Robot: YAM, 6 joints.
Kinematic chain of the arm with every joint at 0, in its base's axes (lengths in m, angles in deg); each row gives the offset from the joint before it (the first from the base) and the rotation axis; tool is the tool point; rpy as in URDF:
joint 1: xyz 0 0 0.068 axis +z
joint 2: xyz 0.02 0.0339 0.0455 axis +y
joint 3: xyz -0.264 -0.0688 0 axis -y
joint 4: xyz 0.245 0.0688 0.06 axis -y
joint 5: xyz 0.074 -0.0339 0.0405 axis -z
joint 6: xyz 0.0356 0 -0.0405 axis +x
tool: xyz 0 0 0 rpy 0 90 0
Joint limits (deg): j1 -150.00..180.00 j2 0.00..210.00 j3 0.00..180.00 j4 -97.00..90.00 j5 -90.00..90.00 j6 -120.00..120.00
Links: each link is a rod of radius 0.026 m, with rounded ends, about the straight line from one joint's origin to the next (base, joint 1, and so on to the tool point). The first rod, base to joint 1, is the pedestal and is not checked.
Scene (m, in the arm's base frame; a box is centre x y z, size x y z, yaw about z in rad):
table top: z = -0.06
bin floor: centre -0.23 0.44 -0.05 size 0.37 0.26 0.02 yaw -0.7
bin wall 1: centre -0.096 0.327 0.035 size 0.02 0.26 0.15 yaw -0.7
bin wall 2: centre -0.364 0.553 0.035 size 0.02 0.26 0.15 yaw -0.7
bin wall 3: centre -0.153 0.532 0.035 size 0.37 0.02 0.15 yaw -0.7
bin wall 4: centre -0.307 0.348 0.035 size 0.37 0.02 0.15 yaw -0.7
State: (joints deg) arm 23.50 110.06 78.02 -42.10 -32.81 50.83
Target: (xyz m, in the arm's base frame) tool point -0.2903 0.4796 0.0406
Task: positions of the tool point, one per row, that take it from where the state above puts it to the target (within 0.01 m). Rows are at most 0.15 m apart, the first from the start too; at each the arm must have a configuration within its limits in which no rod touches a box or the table.
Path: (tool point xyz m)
1: 0.3144 0.2626 0.1867
2: 0.2621 0.3524 0.1908
3: 0.1834 0.4296 0.1946
4: 0.0820 0.4865 0.1982
5: -0.0361 0.5166 0.2015
6: -0.1632 0.5151 0.2045
7: -0.2903 0.4796 0.2072
8: -0.2934 0.4852 0.1238
9: -0.2903 0.4796 0.0406

